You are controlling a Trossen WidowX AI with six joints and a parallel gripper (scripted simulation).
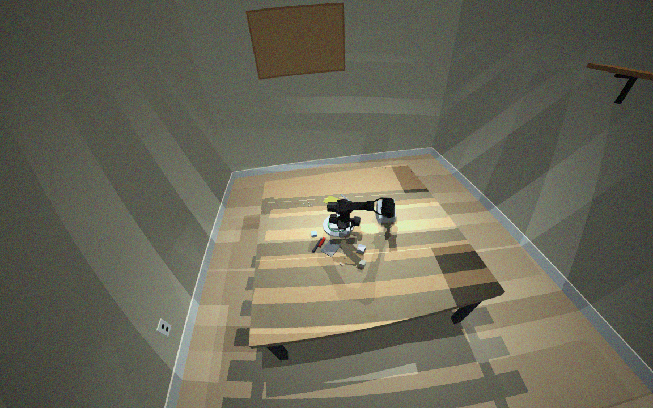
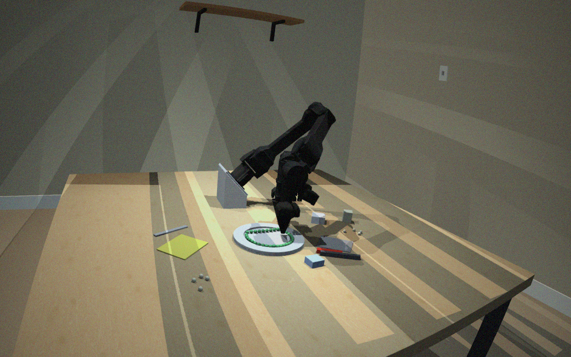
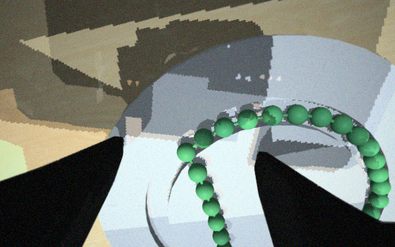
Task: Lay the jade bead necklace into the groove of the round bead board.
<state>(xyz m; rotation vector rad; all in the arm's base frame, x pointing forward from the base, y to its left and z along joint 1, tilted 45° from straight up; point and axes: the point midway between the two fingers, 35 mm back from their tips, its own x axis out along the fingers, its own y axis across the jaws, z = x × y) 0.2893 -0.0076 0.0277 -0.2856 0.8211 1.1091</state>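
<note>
Right now the round grey bead board is 60 mm to the right of my gripper tip, 30 mm ahead of it and 10 mm below it. The rest, counted from my gripper tip: grey plate (120 mm ahead, 110 mm to the left, 20 mm below); then blue block (200 mm ahead, 30 mm to the right, 10 mm below); then red and black pen (180 mm ahead, 60 mm to the left, 10 mm below).
</note>
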